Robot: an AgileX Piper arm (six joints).
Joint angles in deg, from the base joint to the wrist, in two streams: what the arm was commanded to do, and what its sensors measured. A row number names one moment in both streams.
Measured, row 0:
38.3 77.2 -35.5 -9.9 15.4 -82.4
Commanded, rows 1 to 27:
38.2 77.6 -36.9 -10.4 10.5 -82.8
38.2 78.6 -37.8 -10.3 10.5 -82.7
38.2 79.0 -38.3 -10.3 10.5 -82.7
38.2 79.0 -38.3 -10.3 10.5 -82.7
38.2 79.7 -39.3 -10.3 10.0 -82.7
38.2 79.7 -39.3 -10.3 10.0 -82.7
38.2 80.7 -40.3 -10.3 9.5 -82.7
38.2 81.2 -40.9 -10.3 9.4 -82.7
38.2 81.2 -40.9 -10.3 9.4 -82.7
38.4 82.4 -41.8 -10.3 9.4 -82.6
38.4 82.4 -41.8 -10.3 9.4 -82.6
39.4 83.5 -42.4 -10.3 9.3 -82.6
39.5 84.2 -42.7 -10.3 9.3 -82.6
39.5 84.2 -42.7 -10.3 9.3 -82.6
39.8 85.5 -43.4 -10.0 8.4 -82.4
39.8 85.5 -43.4 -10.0 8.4 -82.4
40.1 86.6 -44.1 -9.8 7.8 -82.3
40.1 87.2 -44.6 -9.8 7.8 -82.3
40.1 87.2 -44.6 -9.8 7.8 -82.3
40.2 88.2 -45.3 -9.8 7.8 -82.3
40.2 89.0 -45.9 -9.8 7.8 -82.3
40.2 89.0 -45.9 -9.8 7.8 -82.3
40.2 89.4 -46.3 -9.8 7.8 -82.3
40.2 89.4 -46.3 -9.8 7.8 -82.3
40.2 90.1 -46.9 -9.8 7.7 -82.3
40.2 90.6 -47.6 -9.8 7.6 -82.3
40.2 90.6 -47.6 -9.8 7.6 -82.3
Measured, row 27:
40.0 90.5 -45.7 -9.5 11.9 -82.3
